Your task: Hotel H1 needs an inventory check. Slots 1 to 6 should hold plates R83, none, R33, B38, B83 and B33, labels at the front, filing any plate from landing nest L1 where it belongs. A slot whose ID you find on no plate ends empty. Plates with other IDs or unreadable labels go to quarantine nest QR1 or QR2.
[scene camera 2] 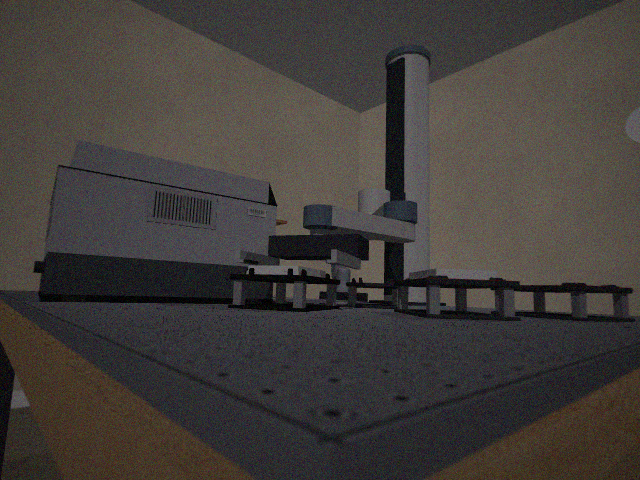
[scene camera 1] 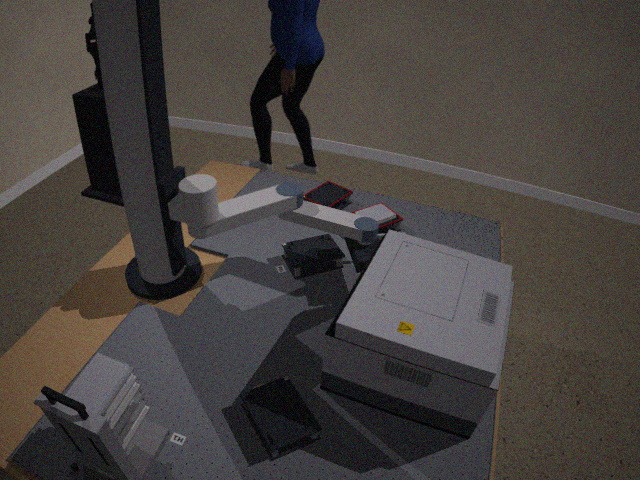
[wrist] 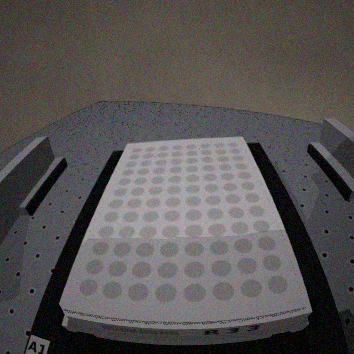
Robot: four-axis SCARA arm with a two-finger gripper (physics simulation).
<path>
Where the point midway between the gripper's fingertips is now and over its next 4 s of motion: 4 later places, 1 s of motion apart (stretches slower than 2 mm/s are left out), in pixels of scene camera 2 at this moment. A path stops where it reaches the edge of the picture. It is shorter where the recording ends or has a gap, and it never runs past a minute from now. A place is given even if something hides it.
My gripper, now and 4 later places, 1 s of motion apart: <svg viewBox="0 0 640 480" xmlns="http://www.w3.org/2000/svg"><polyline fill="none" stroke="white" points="283,256 282,268 284,261 289,200 328,214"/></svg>
</path>
